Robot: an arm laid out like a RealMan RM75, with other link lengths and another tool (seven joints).
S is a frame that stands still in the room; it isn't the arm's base.
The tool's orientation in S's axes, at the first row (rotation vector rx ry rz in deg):
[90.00 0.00 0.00]
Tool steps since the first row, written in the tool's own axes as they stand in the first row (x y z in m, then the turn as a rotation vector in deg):
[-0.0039 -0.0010 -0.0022 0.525 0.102 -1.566]
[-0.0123 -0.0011 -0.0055 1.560 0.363 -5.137]
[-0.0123 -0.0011 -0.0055 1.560 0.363 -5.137]
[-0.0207 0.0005 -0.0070 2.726 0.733 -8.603]
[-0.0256 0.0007 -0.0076 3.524 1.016 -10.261]
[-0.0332 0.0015 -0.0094 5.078 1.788 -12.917]
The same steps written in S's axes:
[-0.0039 0.0022 -0.0010 0.525 1.566 0.102]
[-0.0123 0.0055 -0.0011 1.560 5.137 0.363]
[-0.0123 0.0055 -0.0011 1.560 5.137 0.363]
[-0.0207 0.0070 0.0005 2.726 8.603 0.733]
[-0.0256 0.0076 0.0007 3.524 10.261 1.016]
[-0.0332 0.0094 0.0015 5.078 12.917 1.788]

